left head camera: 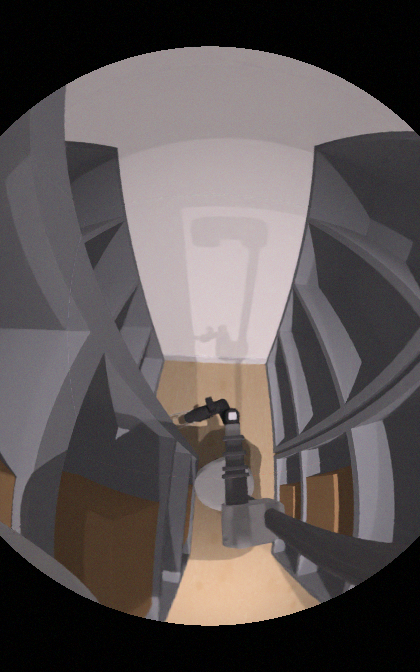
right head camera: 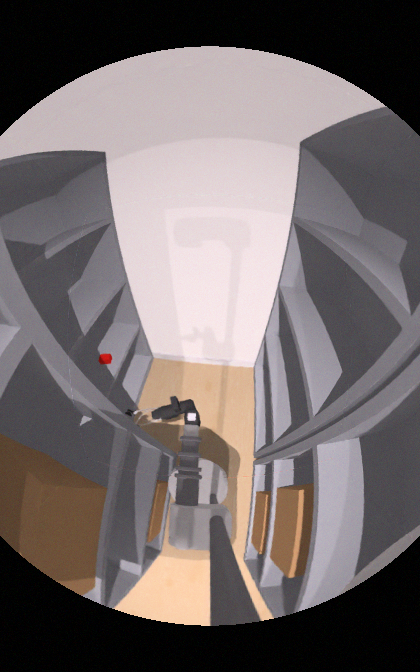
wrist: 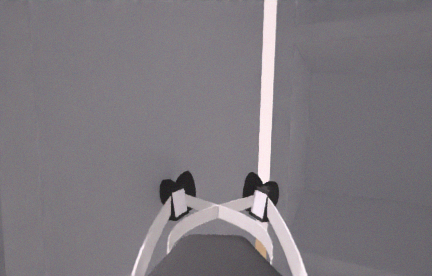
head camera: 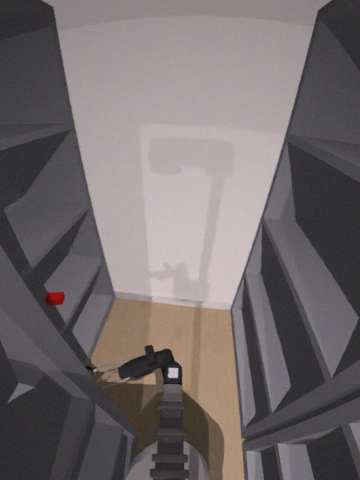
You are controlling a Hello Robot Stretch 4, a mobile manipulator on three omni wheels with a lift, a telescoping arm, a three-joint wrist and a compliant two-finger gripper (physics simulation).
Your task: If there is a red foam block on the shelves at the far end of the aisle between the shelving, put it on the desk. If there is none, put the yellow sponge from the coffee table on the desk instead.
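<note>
A red foam block lies on a grey shelf board of the far left shelving. It does not show in the left head camera or wrist views. My gripper is open and empty, turned left, with its fingertips close to the upright side panel of the left shelving. It is nearer to me than the block. One fingertip is partly hidden by the panel in the head camera view. The desk, coffee table and yellow sponge do not show.
In the wrist view a grey upright panel stands in front of the fingers, with a strip of white wall beside it. Right shelving borders the narrow aisle floor. Brown boxes sit low in the near shelving.
</note>
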